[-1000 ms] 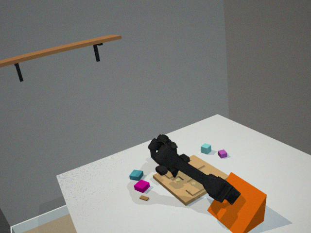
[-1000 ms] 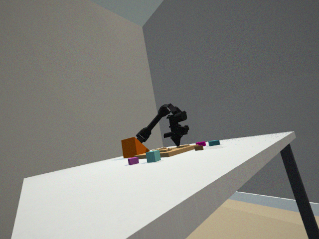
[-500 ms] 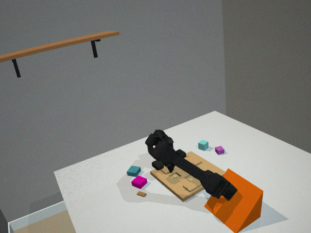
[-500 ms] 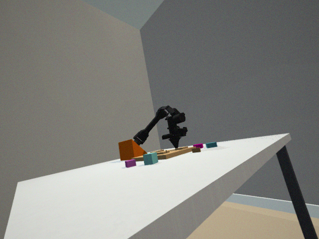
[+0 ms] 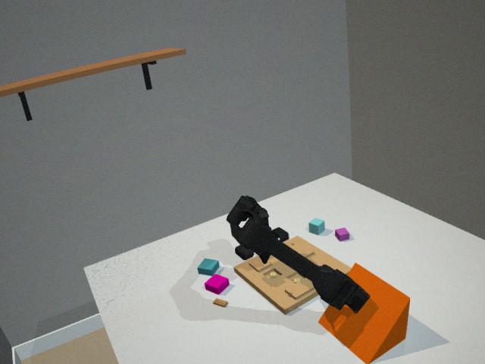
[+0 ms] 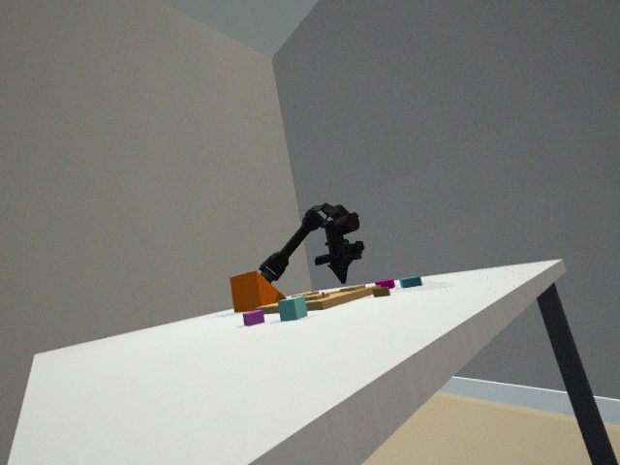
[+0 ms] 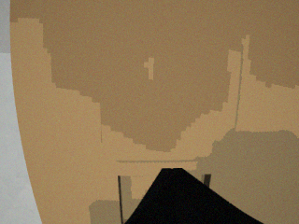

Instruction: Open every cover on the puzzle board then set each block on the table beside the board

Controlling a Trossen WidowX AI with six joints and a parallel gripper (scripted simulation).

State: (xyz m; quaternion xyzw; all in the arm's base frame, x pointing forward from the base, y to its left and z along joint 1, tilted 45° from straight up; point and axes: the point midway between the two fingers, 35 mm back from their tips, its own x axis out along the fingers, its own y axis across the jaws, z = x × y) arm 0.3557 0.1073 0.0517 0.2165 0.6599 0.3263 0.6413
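My gripper tip is now 6 cm past the tan puzzle board, 8 cm to the left of it and 3 cm above it. Also, from my gripper tip: flat brown piece (5 cm behind, 20 cm to the left, 4 cm below); teal block (14 cm ahead, 16 cm to the left, 3 cm below); magenta block (3 cm ahead, 17 cm to the left, 3 cm below).
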